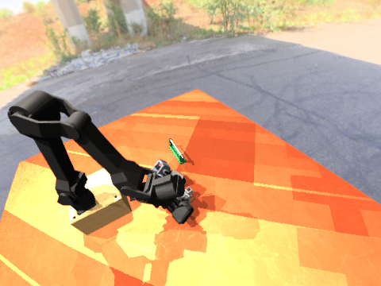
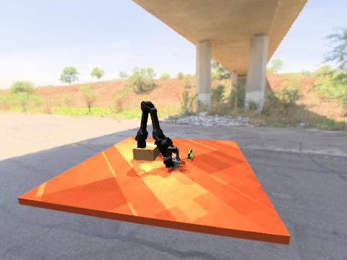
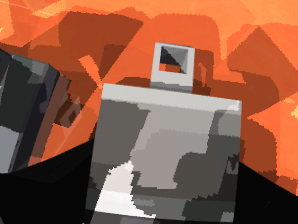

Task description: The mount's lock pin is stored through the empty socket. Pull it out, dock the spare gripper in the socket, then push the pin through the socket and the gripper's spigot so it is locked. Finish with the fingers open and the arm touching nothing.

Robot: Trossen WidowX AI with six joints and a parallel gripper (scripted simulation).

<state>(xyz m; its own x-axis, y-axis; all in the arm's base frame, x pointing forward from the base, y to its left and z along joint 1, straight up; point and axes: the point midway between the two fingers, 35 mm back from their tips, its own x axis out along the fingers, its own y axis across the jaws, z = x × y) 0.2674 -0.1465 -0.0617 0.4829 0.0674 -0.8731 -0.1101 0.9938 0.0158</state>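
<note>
Now: the mount 10 mm behind my gripper tip, 120 mm to the left of it and 50 mm above it. From my gripper tip the other things lie so: green slanted bar (120 mm ahead, 220 mm to the left, 20 mm above); then spare gripper (20 mm above).
</note>
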